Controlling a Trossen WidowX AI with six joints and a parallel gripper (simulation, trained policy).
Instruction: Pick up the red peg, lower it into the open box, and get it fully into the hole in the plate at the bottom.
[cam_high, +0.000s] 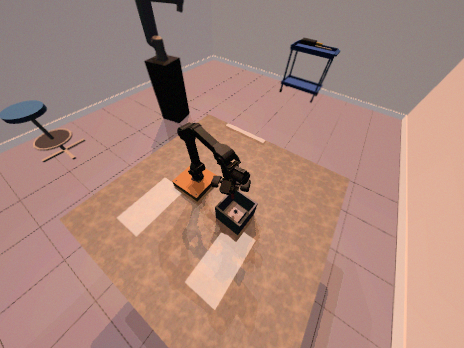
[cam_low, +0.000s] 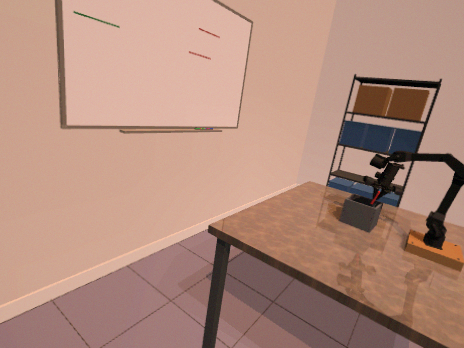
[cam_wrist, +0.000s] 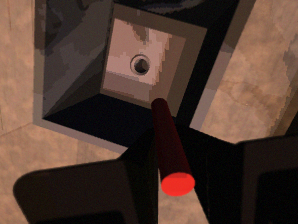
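The red peg lies 10 mm above my gripper tip. Round my gripper tip: plate: 40 mm ahead, 40 mm to the right, 120 mm below.
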